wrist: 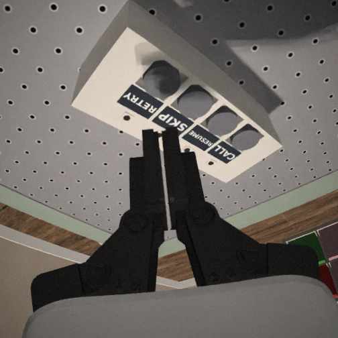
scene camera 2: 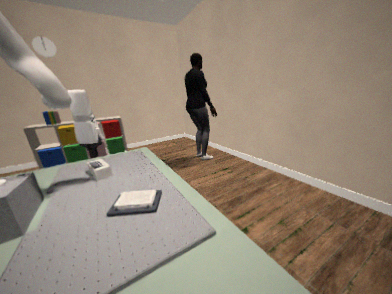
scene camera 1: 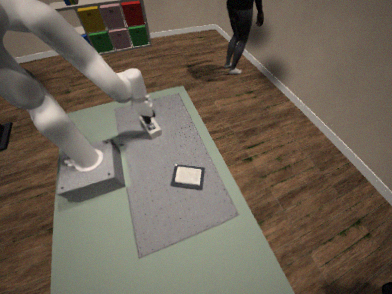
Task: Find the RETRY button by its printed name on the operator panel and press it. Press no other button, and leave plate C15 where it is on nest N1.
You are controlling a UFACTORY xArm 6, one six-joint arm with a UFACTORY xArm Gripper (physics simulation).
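Places are measured from the arm's base along level axes (x ahead, y left, z up), in centimetres.
Where they show: gripper, between the fingertips: (scene camera 2: 94, 156) (scene camera 1: 148, 122); arm's base, origin of its link: (scene camera 1: 90, 160).
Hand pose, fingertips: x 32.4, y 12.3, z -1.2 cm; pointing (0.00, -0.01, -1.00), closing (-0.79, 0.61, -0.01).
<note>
Things, the pixels of their top centre, and the offset from my fingertips. Level surfaces: height alone.
- operator panel, centre of its top: (scene camera 2: 98, 163) (scene camera 1: 149, 122) dx +0.7, dy +4.9, dz -5.4 cm
- Plate C15, centre of its top: (scene camera 2: 136, 197) (scene camera 1: 188, 175) dx +8.7, dy -34.9, dz -8.4 cm
- dark nest N1, centre of its top: (scene camera 2: 136, 198) (scene camera 1: 188, 175) dx +8.7, dy -34.9, dz -8.8 cm
- grey perforated board, height of its surface: dz -11.0 cm
The operator panel (scene camera 1: 155, 133) (scene camera 2: 103, 171) (wrist: 107, 75) is a small pale box with a row of round grey buttons. In the wrist view its labels read RETRY, SKIP, RESUME and CALL. The RETRY button (wrist: 161, 80) is at the left end of the row, partly shaded. My gripper (scene camera 1: 148, 120) (scene camera 2: 93, 152) (wrist: 160, 147) is shut and empty. In the wrist view its tips appear at the lower edge of the SKIP label; their height above the panel is hard to tell. Plate C15 (scene camera 1: 189, 176) (scene camera 2: 135, 199), pale and flat, lies on the dark nest N1 (scene camera 1: 187, 187) (scene camera 2: 157, 200).
The panel and nest stand on a grey perforated board (scene camera 1: 170, 220) (scene camera 2: 100, 250) (wrist: 40, 60) on the green table. The arm's grey base block (scene camera 1: 90, 184) (scene camera 2: 19, 205) stands beside the board. A person (scene camera 1: 240, 30) (scene camera 2: 197, 95) stands on the floor beyond the table.
</note>
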